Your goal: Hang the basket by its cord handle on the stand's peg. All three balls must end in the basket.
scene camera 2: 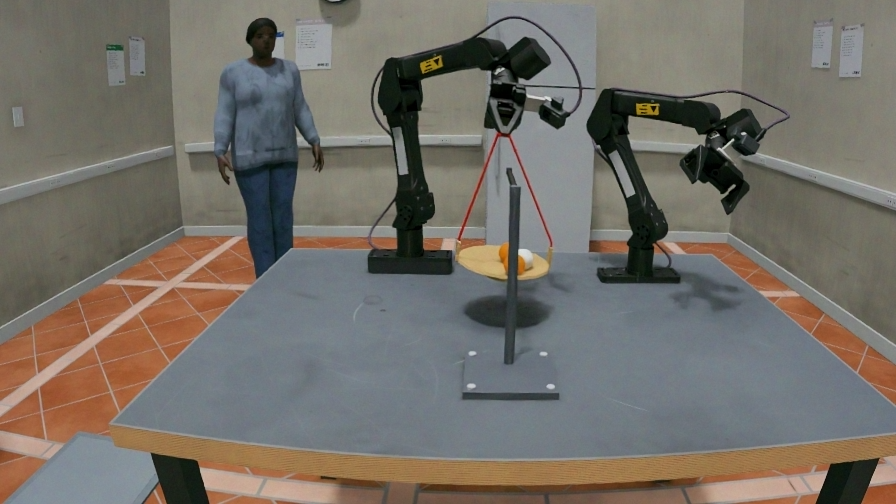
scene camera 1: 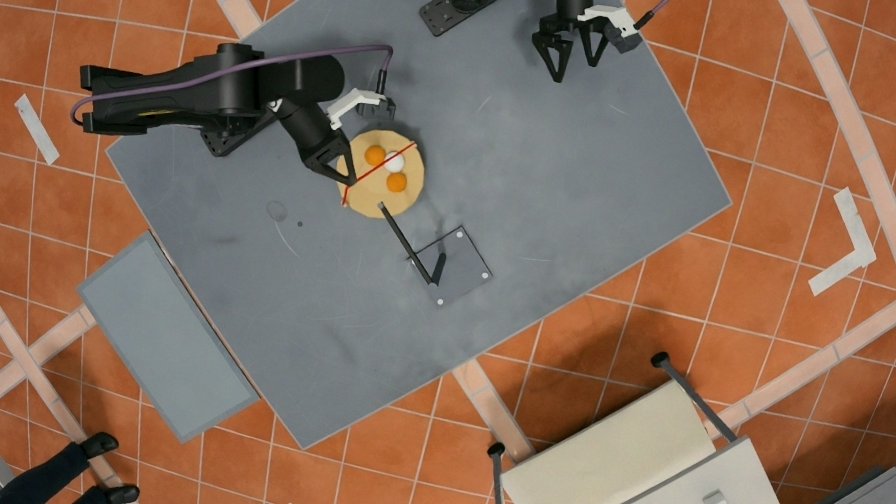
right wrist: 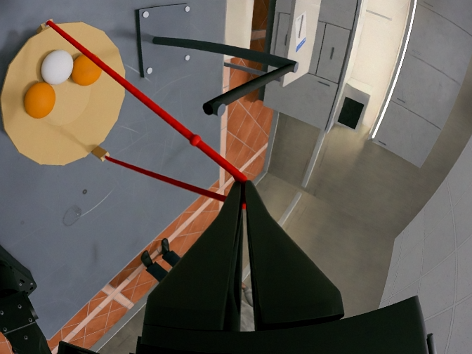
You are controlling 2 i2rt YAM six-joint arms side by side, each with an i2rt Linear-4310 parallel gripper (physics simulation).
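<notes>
My right gripper (scene camera 1: pixel 352 183) (scene camera 2: pixel 503 132) (right wrist: pixel 243 188) is shut on the top of the red cord handle (scene camera 1: pixel 375 169) (scene camera 2: pixel 478 188) (right wrist: pixel 150 103). The tan basket (scene camera 1: pixel 360 201) (scene camera 2: pixel 476 260) (right wrist: pixel 55 140) hangs level above the table. A white ball (scene camera 1: pixel 393 161) (scene camera 2: pixel 525 258) (right wrist: pixel 57 67), one orange ball (scene camera 1: pixel 395 182) (scene camera 2: pixel 521 265) (right wrist: pixel 86 70) and another orange ball (scene camera 1: pixel 374 154) (scene camera 2: pixel 503 252) (right wrist: pixel 40 100) lie in it. The stand's peg (scene camera 1: pixel 406 244) (scene camera 2: pixel 511 177) (right wrist: pixel 250 89) is apart from the cord. My left gripper (scene camera 1: pixel 574 72) (scene camera 2: pixel 711 191) is open and empty.
The stand's base plate (scene camera 1: pixel 463 263) (scene camera 2: pixel 488 376) (right wrist: pixel 170 22) rests on the grey table (scene camera 1: pixel 595 188) (scene camera 2: pixel 313 376) (right wrist: pixel 140 195). Its dark post (scene camera 2: pixel 511 282) (right wrist: pixel 215 47) rises from the plate. A person (scene camera 2: pixel 263 125) stands behind the table at the left in scene camera 2.
</notes>
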